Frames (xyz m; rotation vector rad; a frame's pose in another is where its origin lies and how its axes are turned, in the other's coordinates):
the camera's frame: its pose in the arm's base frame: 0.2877 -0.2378 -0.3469 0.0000 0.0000 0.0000
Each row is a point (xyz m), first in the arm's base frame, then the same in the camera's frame.
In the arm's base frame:
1: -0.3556 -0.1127 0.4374
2: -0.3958 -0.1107 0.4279
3: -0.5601 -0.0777 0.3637
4: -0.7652 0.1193 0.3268
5: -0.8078 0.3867 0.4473
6: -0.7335 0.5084 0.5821
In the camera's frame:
1: -0.6433 0.1251 0.7843
2: -0.6835 0.1271 0.7748
3: -0.8478 0.1601 0.7106
4: -1.0529 0.3571 0.6737
5: -1.0955 0.6245 0.7942
6: -1.0212 0.7462 0.9290

